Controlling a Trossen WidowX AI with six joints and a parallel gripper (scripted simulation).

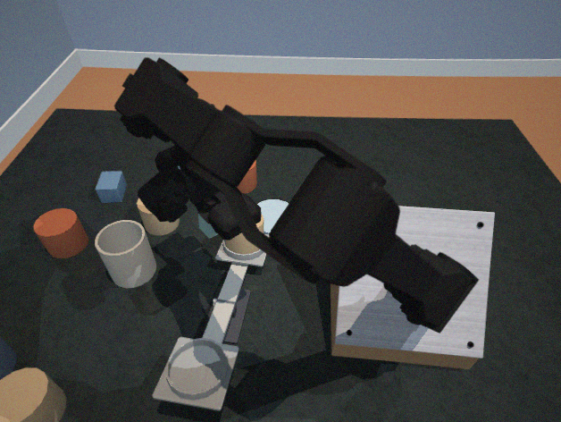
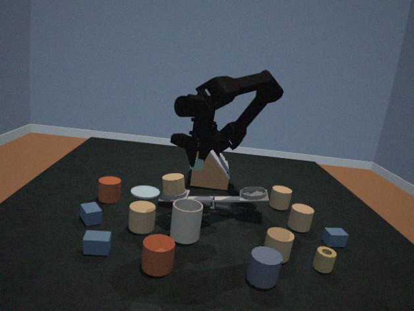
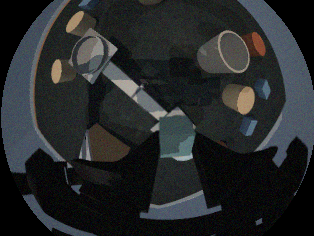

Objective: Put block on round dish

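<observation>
Right now my gripper tip is 10 cm past the pale blue round dish, 16 cm to the left of it and 15 cm above it. The rest, counted from my gripper tip: mint block: 1 cm above; then blue-grey cylinder: 33 cm ahead, 17 cm to the left, 11 cm below; then white hollow cylinder: 16 cm ahead, 2 cm to the right, 11 cm below.
</observation>
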